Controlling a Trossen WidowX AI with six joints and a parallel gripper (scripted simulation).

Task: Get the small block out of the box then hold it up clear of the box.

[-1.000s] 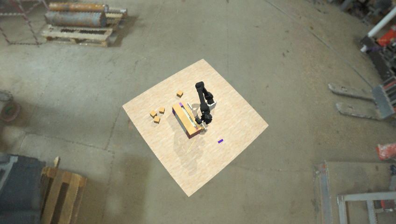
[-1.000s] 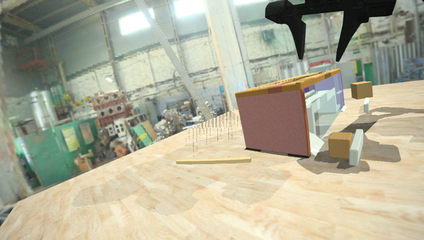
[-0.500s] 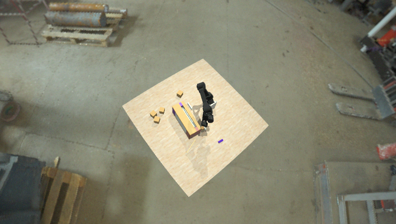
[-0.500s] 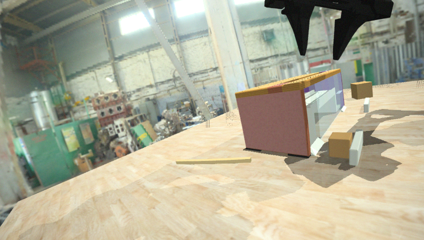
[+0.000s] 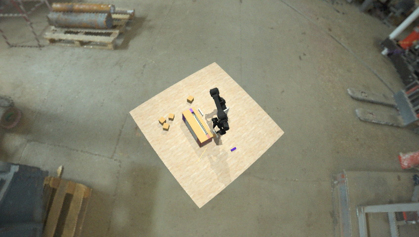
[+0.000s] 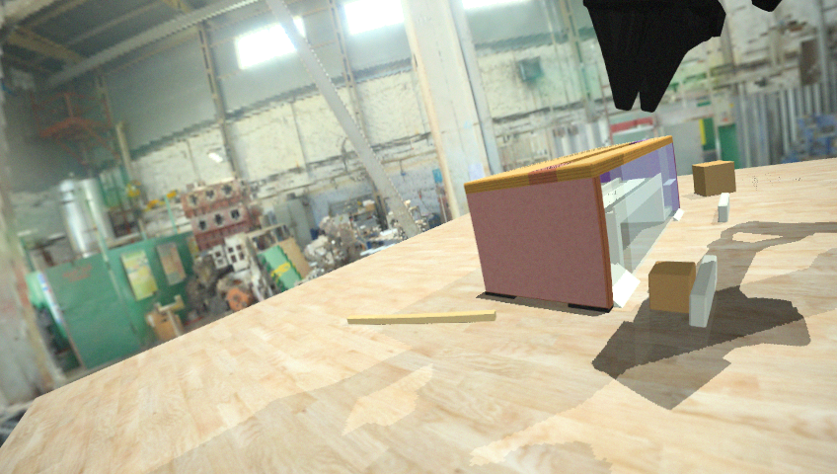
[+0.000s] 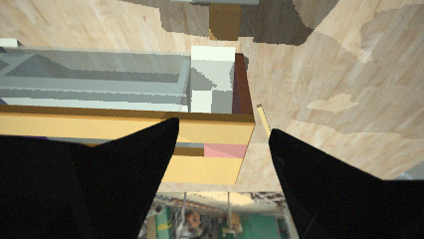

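Right now my gripper tip is 10 mm past the tan block and 150 mm above it. Also, from my gripper tip: box 70 mm ahead, 160 mm to the right, 100 mm below; then thin wooden stick 200 mm ahead, 120 mm to the left, 160 mm below; then purple piece 110 mm behind, 230 mm to the left, 160 mm below.
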